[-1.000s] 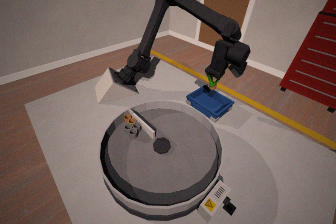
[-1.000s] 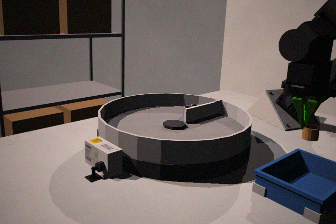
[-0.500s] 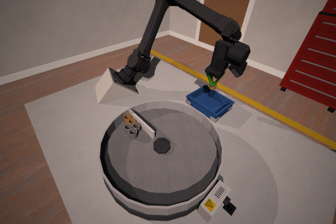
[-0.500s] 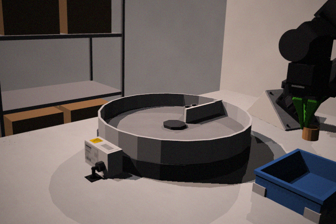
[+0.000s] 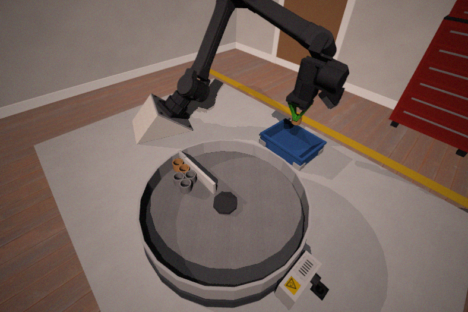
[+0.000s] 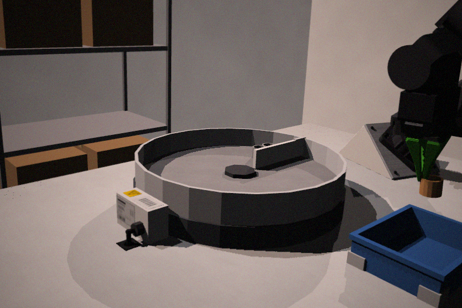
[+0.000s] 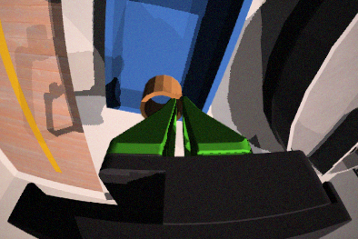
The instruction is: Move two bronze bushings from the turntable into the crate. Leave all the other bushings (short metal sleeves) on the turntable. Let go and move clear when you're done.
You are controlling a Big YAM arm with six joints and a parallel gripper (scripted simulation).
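The blue crate is 20 mm to the left of my hand and 120 mm below it. The rest, counted from my hand: turntable (10 mm ahead, 350 mm to the right, 90 mm below).
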